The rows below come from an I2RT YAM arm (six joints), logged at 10 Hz.
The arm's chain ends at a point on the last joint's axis. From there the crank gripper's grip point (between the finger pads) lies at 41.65 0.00 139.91 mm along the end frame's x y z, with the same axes.
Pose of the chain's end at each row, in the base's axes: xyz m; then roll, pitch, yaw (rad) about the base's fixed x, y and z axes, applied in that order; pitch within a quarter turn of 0, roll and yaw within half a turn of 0:
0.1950 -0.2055 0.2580 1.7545 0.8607 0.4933
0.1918 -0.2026 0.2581 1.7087 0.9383 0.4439
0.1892 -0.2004 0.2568 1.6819 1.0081 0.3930
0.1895 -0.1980 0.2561 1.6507 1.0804 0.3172
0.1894 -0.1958 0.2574 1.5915 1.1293 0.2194
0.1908 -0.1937 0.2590 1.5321 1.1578 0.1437
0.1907 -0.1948 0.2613 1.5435 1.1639 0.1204
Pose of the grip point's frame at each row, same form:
0.2670 -0.3230 0.2098 1.7545 0.8607 0.4933
0.2595 -0.3238 0.2131 1.7087 0.9383 0.4439
0.2509 -0.3254 0.2133 1.6819 1.0081 0.3930
0.2423 -0.3275 0.2141 1.6507 1.0804 0.3172
0.2347 -0.3290 0.2185 1.5915 1.1293 0.2194
0.2323 -0.3290 0.2230 1.5321 1.1578 0.1437
0.2273 -0.3312 0.2246 1.5435 1.1639 0.1204

